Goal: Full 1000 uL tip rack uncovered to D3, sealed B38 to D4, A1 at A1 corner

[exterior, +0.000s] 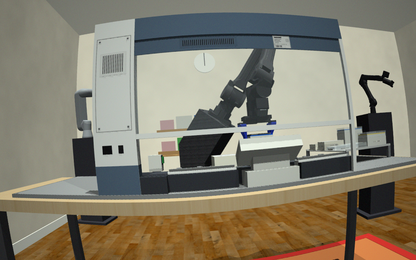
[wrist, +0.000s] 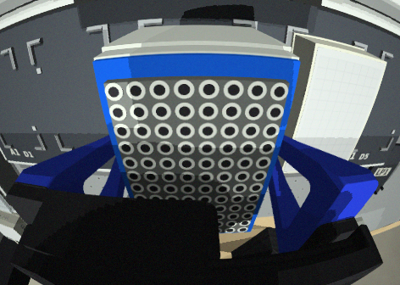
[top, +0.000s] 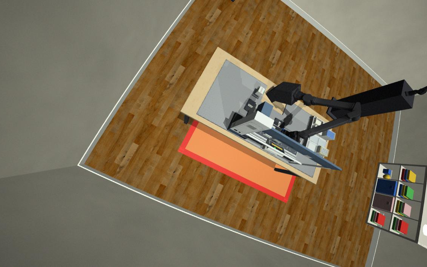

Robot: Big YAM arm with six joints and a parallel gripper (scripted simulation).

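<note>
Now: the blue tip rack 1 cm behind my hand and 1 cm to the right of it. Round my hand: curved post 14 cm ahead, 33 cm to the left, 10 cm above; crossbar 19 cm ahead, 2 cm to the right, 4 cm above; clear front panel 19 cm ahead, 2 cm to the right, 19 cm above.
</note>
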